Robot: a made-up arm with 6 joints. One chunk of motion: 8 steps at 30 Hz.
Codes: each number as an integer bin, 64 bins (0 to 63) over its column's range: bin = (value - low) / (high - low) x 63, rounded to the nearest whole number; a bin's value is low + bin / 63 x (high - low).
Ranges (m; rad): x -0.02..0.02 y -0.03..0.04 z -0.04..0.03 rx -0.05..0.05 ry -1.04..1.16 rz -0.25..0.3
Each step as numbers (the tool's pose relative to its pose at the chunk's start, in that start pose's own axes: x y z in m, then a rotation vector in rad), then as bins.
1 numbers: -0.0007 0.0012 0.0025 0.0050 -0.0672 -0.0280
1 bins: 30 28 38 35 28 25
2 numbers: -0.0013 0.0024 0.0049 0.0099 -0.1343 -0.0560
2 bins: 29 29 40 38 26 22
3 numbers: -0.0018 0.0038 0.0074 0.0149 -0.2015 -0.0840
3 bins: 29 30 43 41 24 19
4 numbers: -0.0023 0.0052 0.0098 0.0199 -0.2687 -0.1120
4 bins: 28 32 45 44 22 16
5 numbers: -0.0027 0.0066 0.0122 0.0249 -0.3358 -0.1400
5 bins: 27 33 47 47 20 13
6 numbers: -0.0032 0.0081 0.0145 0.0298 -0.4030 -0.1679
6 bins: 26 34 49 50 18 9
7 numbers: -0.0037 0.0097 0.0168 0.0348 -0.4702 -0.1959
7 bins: 26 36 51 53 16 6
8 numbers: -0.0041 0.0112 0.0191 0.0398 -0.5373 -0.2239
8 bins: 25 37 53 57 14 3
